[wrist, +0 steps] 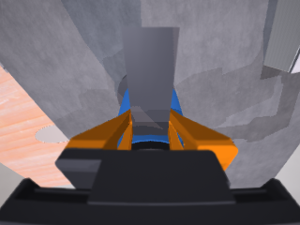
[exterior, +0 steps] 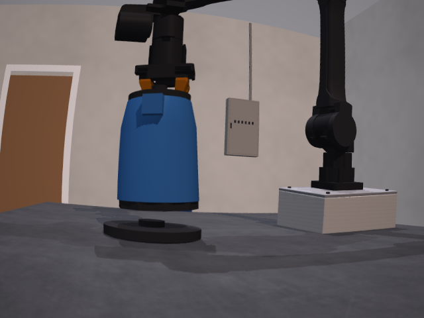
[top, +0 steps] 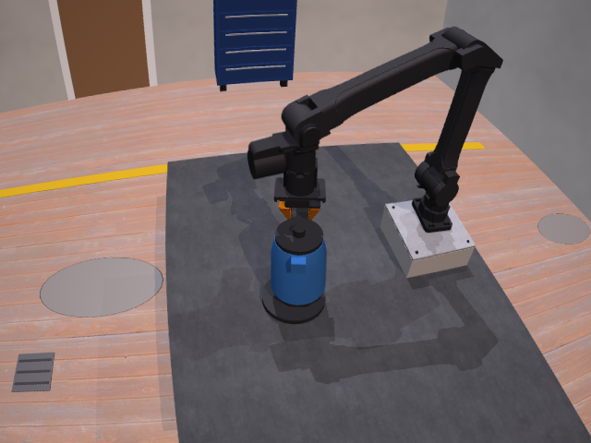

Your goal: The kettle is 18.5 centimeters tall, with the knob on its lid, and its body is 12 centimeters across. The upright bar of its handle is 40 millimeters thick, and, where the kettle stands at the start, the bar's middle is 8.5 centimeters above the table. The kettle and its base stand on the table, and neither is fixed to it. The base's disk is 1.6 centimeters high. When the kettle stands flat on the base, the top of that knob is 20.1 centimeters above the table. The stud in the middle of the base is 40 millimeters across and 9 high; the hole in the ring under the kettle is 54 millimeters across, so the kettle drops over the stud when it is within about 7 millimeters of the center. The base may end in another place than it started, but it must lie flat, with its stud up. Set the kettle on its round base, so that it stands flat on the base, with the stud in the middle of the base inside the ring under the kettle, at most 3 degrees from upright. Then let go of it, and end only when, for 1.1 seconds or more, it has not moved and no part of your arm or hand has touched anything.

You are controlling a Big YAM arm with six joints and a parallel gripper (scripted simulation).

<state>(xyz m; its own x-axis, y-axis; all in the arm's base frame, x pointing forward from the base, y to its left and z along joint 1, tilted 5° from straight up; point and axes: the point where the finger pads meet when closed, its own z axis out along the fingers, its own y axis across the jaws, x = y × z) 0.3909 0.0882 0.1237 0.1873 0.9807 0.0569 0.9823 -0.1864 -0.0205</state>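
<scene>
Right now the blue kettle is 30 mm to the left of my hand and 50 mm below it. Round my hand: black round base 20 mm ahead, 70 mm to the left, 180 mm below.
</scene>
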